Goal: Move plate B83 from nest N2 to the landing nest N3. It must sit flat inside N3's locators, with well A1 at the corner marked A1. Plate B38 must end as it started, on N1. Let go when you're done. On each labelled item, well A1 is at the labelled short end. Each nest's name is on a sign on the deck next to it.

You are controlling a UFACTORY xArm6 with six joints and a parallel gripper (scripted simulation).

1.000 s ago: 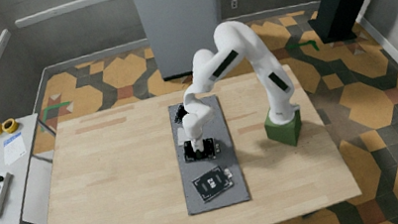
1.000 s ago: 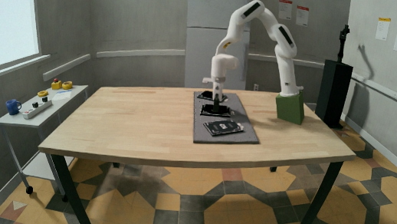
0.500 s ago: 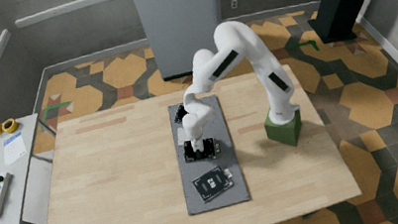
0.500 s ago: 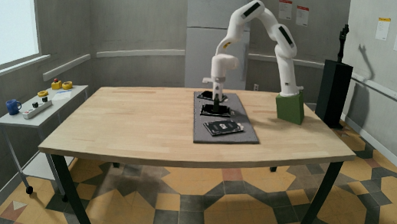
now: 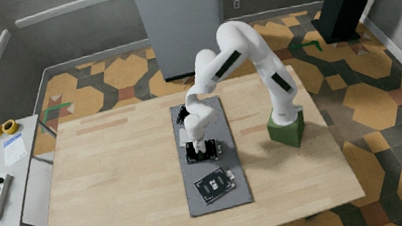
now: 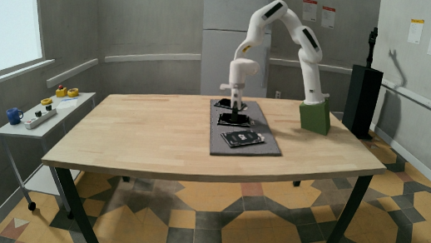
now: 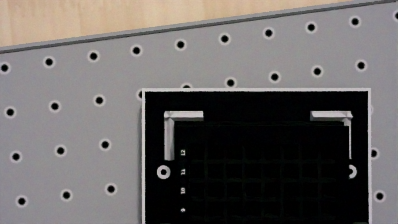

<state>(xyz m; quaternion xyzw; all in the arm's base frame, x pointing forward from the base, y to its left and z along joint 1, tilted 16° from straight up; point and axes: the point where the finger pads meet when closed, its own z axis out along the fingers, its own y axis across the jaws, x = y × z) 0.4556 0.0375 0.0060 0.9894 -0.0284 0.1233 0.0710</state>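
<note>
My hand is 3 cm above the black station.
</note>
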